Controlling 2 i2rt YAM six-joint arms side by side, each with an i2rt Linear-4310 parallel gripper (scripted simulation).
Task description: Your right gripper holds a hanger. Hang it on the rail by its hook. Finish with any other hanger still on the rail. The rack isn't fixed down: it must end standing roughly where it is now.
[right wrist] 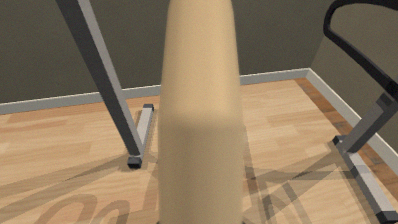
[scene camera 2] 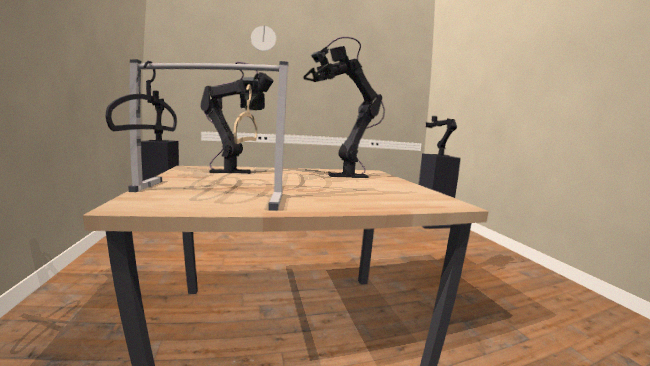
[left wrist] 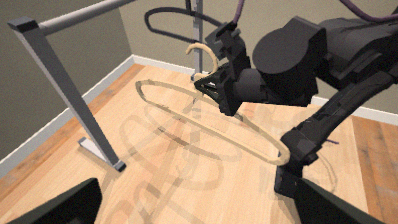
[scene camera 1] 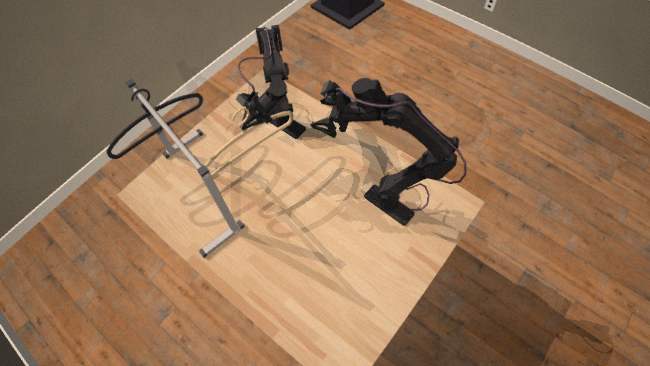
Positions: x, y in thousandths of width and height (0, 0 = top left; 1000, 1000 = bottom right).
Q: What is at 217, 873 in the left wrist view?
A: My left gripper.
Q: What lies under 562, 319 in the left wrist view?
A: My right gripper.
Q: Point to a grey rack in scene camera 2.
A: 208, 179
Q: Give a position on a tan hanger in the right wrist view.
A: At 504, 547
